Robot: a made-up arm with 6 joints. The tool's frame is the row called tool.
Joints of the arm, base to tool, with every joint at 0 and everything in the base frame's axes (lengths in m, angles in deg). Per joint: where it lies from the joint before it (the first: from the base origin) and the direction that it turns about. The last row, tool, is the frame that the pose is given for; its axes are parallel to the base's.
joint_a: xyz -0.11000 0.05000 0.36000 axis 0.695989 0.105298 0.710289
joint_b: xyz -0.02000 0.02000 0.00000 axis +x
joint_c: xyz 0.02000 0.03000 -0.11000 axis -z
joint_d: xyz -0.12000 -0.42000 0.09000 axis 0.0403 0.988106 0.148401
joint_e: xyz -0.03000 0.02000 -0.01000 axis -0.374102 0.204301 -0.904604
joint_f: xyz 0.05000 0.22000 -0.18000 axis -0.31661 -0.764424 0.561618
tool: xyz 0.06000 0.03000 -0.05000
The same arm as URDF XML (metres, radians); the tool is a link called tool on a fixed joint. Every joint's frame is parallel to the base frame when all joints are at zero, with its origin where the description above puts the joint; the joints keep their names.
<robot name="arm">
  <joint name="joint_a" type="continuous">
    <parent link="base_link"/>
    <child link="link1"/>
    <origin xyz="-0.11 0.05 0.36"/>
    <axis xyz="0.695989 0.105298 0.710289"/>
  </joint>
  <joint name="joint_b" type="continuous">
    <parent link="link1"/>
    <child link="link2"/>
    <origin xyz="-0.02 0.02 0"/>
    <axis xyz="1 0 0"/>
  </joint>
  <joint name="joint_c" type="continuous">
    <parent link="link2"/>
    <child link="link3"/>
    <origin xyz="0.02 0.03 -0.11"/>
    <axis xyz="0 0 -1"/>
  </joint>
  <joint name="joint_d" type="continuous">
    <parent link="link3"/>
    <child link="link4"/>
    <origin xyz="-0.12 -0.42 0.09"/>
    <axis xyz="0.0403 0.988106 0.148401"/>
  </joint>
  <joint name="joint_e" type="continuous">
    <parent link="link4"/>
    <child link="link5"/>
    <origin xyz="-0.03 0.02 -0.01"/>
    <axis xyz="-0.374102 0.204301 -0.904604"/>
  </joint>
  <joint name="joint_f" type="continuous">
    <parent link="link5"/>
    <child link="link6"/>
    <origin xyz="0.05 0.22 -0.18"/>
    <axis xyz="-0.31661 -0.764424 0.561618"/>
  </joint>
  <joint name="tool_joint" type="fixed">
    <parent link="link6"/>
    <child link="tool"/>
    <origin xyz="0.06 0.03 -0.05"/>
  </joint>
  <link name="base_link"/>
  <link name="link1"/>
  <link name="link2"/>
  <link name="link3"/>
  <link name="link4"/>
  <link name="link5"/>
  <link name="link6"/>
  <link name="tool"/>
</robot>

